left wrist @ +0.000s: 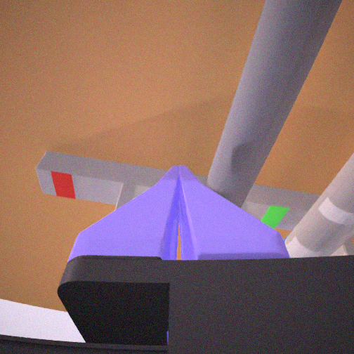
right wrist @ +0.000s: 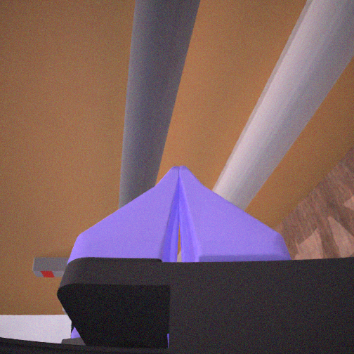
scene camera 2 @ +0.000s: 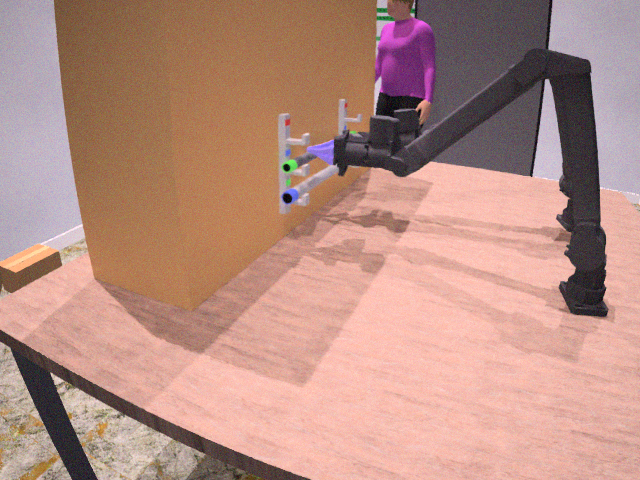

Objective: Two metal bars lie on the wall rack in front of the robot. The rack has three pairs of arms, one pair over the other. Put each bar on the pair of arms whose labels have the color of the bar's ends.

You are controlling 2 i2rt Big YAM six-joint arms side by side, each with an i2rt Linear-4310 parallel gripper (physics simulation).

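Seen in the pictures: left gripper, fingertip midpoint: (scene camera 2: pixel 306 149); left arm's base, link origin: (scene camera 2: pixel 581 301); right arm's base, link origin: (scene camera 2: pixel 573 225).
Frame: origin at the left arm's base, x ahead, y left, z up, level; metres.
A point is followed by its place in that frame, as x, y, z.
Note:
The wall rack (scene camera 2: pixel 282 139) {0.722, -0.151, 0.264} (left wrist: pixel 97 187) has red labels at its top arms, blue at the middle, green at the lowest. The dark green-ended bar (scene camera 2: pixel 301 159) {0.685, -0.186, 0.208} (left wrist: pixel 272 90) (right wrist: pixel 155 90) lies at the near post on the blue-labelled middle arm. The light blue-ended bar (scene camera 2: pixel 316 180) {0.664, -0.259, 0.135} (left wrist: pixel 320 230) (right wrist: pixel 295 95) lies at the near post on the green-labelled lowest arm. My left gripper (scene camera 2: pixel 309 149) {0.677, -0.209, 0.230} (left wrist: pixel 178 176) is shut and empty, its tips close by the dark bar. My right gripper (right wrist: pixel 178 176) is shut and empty in front of the bars; it is mostly hidden in the scene view.
The brown wall block (scene camera 2: pixel 206 155) {0.782, 0.124, 0.285} carries the rack and stands on the wooden table (scene camera 2: pixel 413 335) {0.379, 0.186, 0.000}. The top red-labelled arm (scene camera 2: pixel 298 140) {0.682, -0.150, 0.263} at the near post bears no bar. A person (scene camera 2: pixel 405 62) stands behind, and a small box (scene camera 2: pixel 31 268) is at the far left.

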